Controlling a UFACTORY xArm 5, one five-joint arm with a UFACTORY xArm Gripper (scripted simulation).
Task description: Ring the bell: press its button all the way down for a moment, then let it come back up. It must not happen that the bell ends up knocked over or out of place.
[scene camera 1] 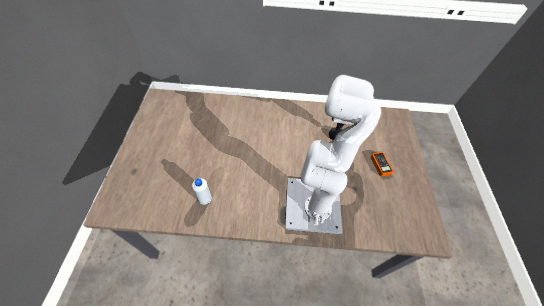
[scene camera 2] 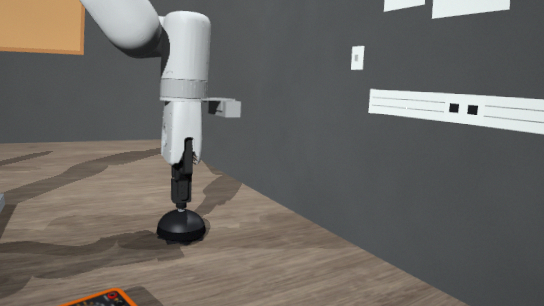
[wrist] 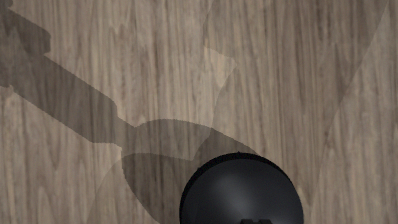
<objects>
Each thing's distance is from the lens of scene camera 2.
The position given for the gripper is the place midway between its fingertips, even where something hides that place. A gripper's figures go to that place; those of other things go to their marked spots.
gripper (scene camera 2: 181, 201): 60 cm
bell (scene camera 2: 178, 226): 57 cm
</objects>
